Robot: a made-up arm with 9 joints. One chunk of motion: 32 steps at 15 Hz.
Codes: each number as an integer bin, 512 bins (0 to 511) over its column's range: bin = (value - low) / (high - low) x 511, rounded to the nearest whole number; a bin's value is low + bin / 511 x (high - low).
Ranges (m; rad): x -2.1..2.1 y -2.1..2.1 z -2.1..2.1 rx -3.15..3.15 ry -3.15..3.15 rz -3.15..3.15
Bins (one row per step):
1: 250 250 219 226 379 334
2: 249 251 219 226 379 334
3: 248 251 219 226 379 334
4: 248 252 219 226 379 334
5: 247 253 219 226 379 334
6: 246 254 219 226 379 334
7: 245 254 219 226 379 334
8: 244 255 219 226 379 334
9: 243 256 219 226 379 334
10: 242 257 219 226 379 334
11: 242 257 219 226 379 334
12: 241 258 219 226 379 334
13: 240 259 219 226 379 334
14: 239 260 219 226 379 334
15: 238 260 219 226 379 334
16: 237 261 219 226 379 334
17: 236 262 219 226 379 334
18: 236 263 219 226 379 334
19: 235 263 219 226 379 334
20: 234 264 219 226 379 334
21: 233 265 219 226 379 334
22: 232 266 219 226 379 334
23: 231 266 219 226 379 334
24: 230 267 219 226 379 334
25: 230 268 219 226 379 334
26: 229 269 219 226 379 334
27: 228 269 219 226 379 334
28: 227 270 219 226 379 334
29: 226 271 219 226 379 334
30: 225 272 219 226 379 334
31: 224 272 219 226 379 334
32: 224 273 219 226 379 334
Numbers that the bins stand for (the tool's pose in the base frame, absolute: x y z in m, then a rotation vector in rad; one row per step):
1: -0.0452 -0.0452 -0.3000 -0.3637 1.5226 0.9678
2: -0.0534 -0.0370 -0.3000 -0.3637 1.5226 0.9678
3: -0.0616 -0.0370 -0.3000 -0.3637 1.5226 0.9678
4: -0.0616 -0.0288 -0.3000 -0.3637 1.5226 0.9678
5: -0.0699 -0.0205 -0.3000 -0.3637 1.5226 0.9678
6: -0.0781 -0.0123 -0.3000 -0.3637 1.5226 0.9678
7: -0.0863 -0.0123 -0.3000 -0.3637 1.5226 0.9678
8: -0.0945 -0.0041 -0.3000 -0.3637 1.5226 0.9678
9: -0.1027 0.0041 -0.3000 -0.3637 1.5226 0.9678
10: -0.1110 0.0123 -0.3000 -0.3637 1.5226 0.9678
11: -0.1110 0.0123 -0.3000 -0.3637 1.5226 0.9678
12: -0.1192 0.0205 -0.3000 -0.3637 1.5226 0.9678
13: -0.1274 0.0288 -0.3000 -0.3637 1.5226 0.9678
14: -0.1356 0.0370 -0.3000 -0.3637 1.5226 0.9678
15: -0.1438 0.0370 -0.3000 -0.3637 1.5226 0.9678
16: -0.1521 0.0452 -0.3000 -0.3637 1.5226 0.9678
17: -0.1603 0.0534 -0.3000 -0.3637 1.5226 0.9678
18: -0.1603 0.0616 -0.3000 -0.3637 1.5226 0.9678
19: -0.1685 0.0616 -0.3000 -0.3637 1.5226 0.9678
20: -0.1767 0.0699 -0.3000 -0.3637 1.5226 0.9678
21: -0.1849 0.0781 -0.3000 -0.3637 1.5226 0.9678
22: -0.1932 0.0863 -0.3000 -0.3637 1.5226 0.9678
23: -0.2014 0.0863 -0.3000 -0.3637 1.5226 0.9678
24: -0.2096 0.0945 -0.3000 -0.3637 1.5226 0.9678
25: -0.2096 0.1027 -0.3000 -0.3637 1.5226 0.9678
26: -0.2178 0.1110 -0.3000 -0.3637 1.5226 0.9678
27: -0.2260 0.1110 -0.3000 -0.3637 1.5226 0.9678
28: -0.2342 0.1192 -0.3000 -0.3637 1.5226 0.9678
29: -0.2425 0.1274 -0.3000 -0.3637 1.5226 0.9678
30: -0.2507 0.1356 -0.3000 -0.3637 1.5226 0.9678
31: -0.2589 0.1356 -0.3000 -0.3637 1.5226 0.9678
32: -0.2589 0.1438 -0.3000 -0.3637 1.5226 0.9678

